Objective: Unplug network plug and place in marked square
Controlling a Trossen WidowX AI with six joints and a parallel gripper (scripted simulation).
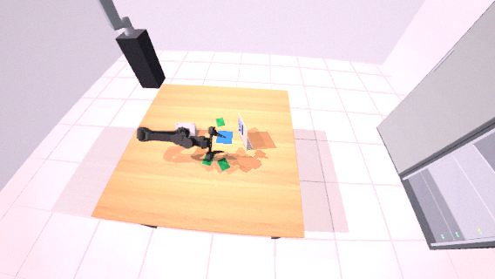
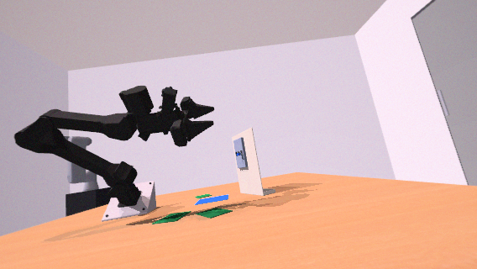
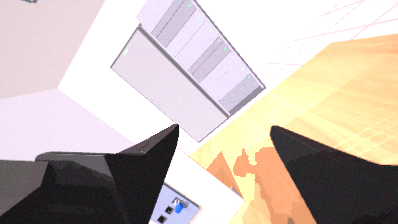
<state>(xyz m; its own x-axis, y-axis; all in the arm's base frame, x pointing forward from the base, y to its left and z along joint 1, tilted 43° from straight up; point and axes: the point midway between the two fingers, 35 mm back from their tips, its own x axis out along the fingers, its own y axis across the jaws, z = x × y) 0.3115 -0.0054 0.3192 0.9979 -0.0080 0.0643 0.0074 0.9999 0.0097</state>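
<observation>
The network plug is 7 cm ahead of my gripper tip, 20 cm to the left of it and 10 cm below it. Also, from my gripper tip: upright panel: 9 cm ahead, 22 cm to the left, 16 cm below; blue marked square: 6 cm behind, 24 cm to the left, 26 cm below.
</observation>
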